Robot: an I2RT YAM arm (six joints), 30 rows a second.
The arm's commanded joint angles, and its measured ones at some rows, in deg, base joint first. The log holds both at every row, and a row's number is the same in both.
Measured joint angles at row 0: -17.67 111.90 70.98 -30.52 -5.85 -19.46
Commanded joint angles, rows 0 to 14: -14.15 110.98 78.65 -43.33 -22.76 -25.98; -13.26 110.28 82.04 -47.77 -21.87 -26.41; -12.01 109.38 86.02 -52.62 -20.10 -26.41; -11.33 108.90 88.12 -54.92 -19.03 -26.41; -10.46 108.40 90.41 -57.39 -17.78 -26.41; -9.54 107.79 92.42 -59.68 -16.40 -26.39; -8.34 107.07 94.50 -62.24 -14.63 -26.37; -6.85 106.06 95.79 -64.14 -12.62 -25.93; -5.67 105.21 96.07 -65.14 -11.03 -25.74; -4.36 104.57 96.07 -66.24 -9.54 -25.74; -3.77 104.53 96.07 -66.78 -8.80 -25.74; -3.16 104.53 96.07 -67.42 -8.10 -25.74; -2.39 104.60 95.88 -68.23 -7.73 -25.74; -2.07 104.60 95.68 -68.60 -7.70 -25.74; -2.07 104.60 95.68 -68.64 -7.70 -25.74
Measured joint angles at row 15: -2.85 104.77 95.53 -68.01 -10.07 -24.82
